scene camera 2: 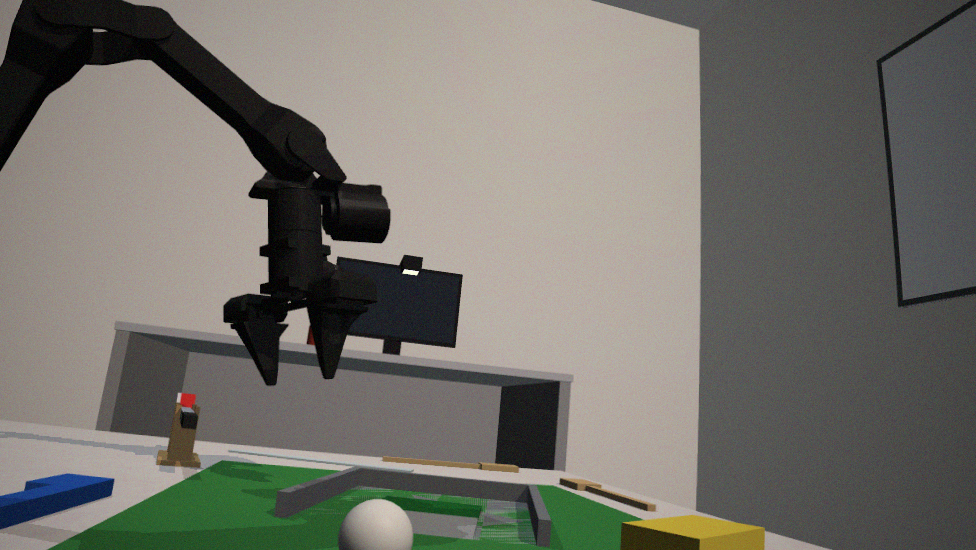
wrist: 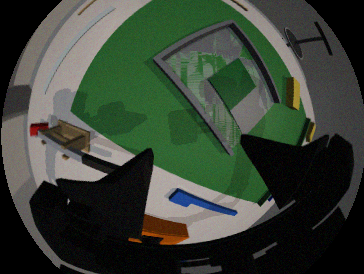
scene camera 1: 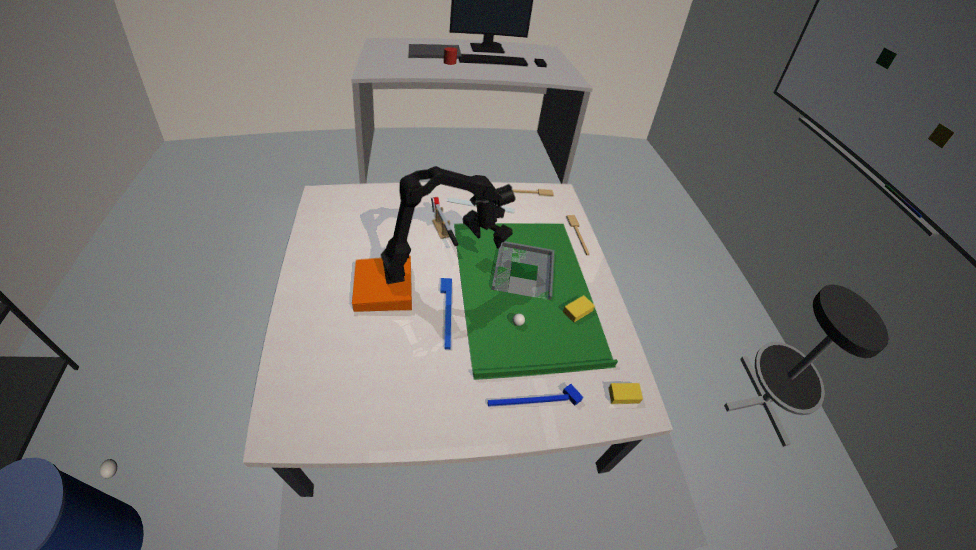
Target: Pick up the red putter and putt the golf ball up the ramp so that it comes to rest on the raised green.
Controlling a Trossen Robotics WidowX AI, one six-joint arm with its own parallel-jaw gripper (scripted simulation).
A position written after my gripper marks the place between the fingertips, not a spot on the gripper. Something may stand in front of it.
Observation:
My gripper (scene camera 2: 298, 382) is open and holds nothing. I also see a green mat (scene camera 1: 548, 337) and a tan stand (scene camera 2: 180, 453).
My gripper shows as well in the wrist view (wrist: 198, 145) and in scene camera 1 (scene camera 1: 488, 242). The green mat shows as well in the wrist view (wrist: 124, 96). The tan stand is seen too in the wrist view (wrist: 71, 135).

